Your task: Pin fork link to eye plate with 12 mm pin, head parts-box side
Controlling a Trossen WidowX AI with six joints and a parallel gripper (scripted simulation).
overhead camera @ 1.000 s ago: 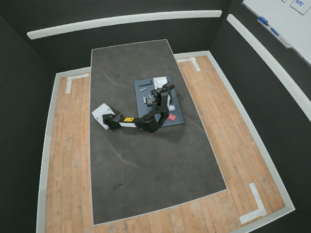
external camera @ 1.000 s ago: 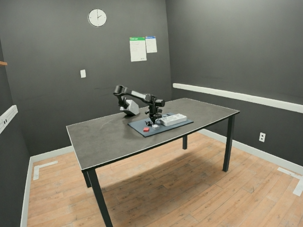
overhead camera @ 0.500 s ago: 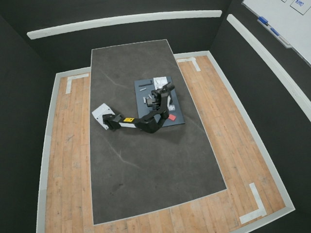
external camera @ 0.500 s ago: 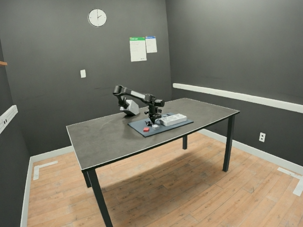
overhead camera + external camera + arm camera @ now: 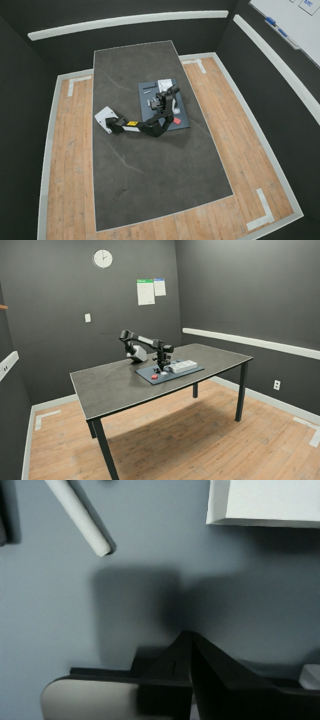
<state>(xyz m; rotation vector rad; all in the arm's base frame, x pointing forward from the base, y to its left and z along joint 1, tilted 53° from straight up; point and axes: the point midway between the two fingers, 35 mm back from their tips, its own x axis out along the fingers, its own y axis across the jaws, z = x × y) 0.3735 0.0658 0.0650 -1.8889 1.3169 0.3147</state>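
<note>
Now: the eye plate 4 cm to the right of my hand, 3 cm below it and 1 cm ahead of it. The rest, counted from my hand: grey block: 8 cm ahead, 6 cm to the right, 2 cm below; then red block: 13 cm to the right, 5 cm ahead, 3 cm below; then blue-grey mat: 6 cm to the left, 4 cm below, 2 cm ahead.
</note>
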